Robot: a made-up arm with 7 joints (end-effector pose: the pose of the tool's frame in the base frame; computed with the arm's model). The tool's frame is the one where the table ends.
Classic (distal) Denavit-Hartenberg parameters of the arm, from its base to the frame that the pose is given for. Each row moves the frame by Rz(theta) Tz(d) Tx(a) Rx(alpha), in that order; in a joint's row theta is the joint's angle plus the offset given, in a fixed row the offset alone. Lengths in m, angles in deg.
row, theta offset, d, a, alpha
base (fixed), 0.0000, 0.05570, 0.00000, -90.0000
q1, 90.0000, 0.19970, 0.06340, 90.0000
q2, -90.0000, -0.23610, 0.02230, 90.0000
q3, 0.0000, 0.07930, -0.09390, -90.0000
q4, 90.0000, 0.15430, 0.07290, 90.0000
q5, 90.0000, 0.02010, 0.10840, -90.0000
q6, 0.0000, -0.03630, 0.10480, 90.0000
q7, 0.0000, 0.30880, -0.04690, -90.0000
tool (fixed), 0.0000, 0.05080, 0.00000, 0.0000
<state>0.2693 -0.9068 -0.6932 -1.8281 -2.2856 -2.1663 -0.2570</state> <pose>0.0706 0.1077 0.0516 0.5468 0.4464 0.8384</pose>
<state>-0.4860 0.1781 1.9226 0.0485 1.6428 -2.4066 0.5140</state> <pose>-0.4241 0.2653 -0.3539 1.4303 0.2103 -0.3320</pose>
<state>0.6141 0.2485 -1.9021 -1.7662 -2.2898 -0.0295 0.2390</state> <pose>-0.0278 0.0230 0.4970 0.0491 -1.3426 1.3574</pose>
Working (the frame after each row of the table, in the pose's form):
after base (fixed): 0.0000 0.0000 0.0557 -1.5708 0.0000 0.0000
after q1: -0.0365 0.1997 0.0039 0.0000 2.1849 0.0000
after q2: -0.2327 0.1781 0.1354 -0.2929 0.6736 -1.5845
after q3: -0.1201 0.1290 0.1410 0.2231 -1.8121 1.5676
after q4: -0.2259 0.0066 0.1954 1.1388 -0.2411 2.5119
after q5: -0.2328 0.0873 0.2702 -0.1275 -1.1437 1.3446
after q6: -0.2254 0.1890 0.3138 1.0204 0.1335 1.8554
after q7: 0.0046 0.0580 0.4797 0.0491 -1.3426 1.3574

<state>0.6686 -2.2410 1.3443 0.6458 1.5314 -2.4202 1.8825</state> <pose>-0.6016 0.0139 0.1542 -1.6120 -1.6433 -0.0019</pose>
Working (the frame after each row of the table, in the pose's form):
after base (fixed): 0.0000 0.0000 0.0557 -1.5708 0.0000 0.0000
after q1: -0.0393 0.1997 0.0060 0.0000 2.2394 0.0000
after q2: -0.2137 0.2136 0.1660 -1.6989 -1.2104 -0.1980
after q3: -0.3263 0.2626 0.1711 2.4501 0.3784 -0.5506
after q4: -0.3881 0.1175 0.1060 -1.7331 1.1907 -1.8909
after q5: -0.3470 0.1845 0.0287 -0.4003 0.7254 1.1670
after q6: -0.3100 0.0827 0.0524 0.5913 -0.8645 -0.7001
after q7: -0.5747 -0.0126 0.1881 -1.6120 -1.6433 -0.0019

